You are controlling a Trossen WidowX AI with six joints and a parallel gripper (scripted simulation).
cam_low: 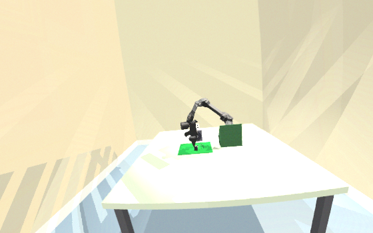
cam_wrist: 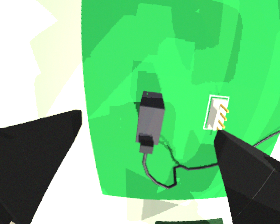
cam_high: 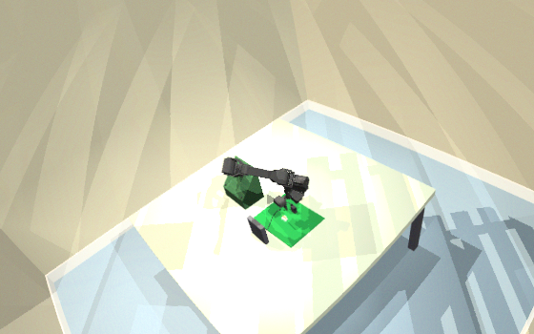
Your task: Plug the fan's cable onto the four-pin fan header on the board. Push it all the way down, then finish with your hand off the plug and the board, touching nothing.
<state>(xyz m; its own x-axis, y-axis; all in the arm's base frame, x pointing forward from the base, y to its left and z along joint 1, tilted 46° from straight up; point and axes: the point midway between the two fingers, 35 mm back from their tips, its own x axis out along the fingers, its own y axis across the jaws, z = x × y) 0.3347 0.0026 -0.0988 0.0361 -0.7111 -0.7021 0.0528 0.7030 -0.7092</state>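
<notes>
Right now the dark fan plug is 10 mm behind my gripper tip and 40 mm below it. From my gripper tip the other things lie so: white four-pin header (10 mm behind, 70 mm to the right, 60 mm below); green circuit board (60 mm to the right, 70 mm below); dark fan (10 mm behind, 220 mm to the right).
</notes>
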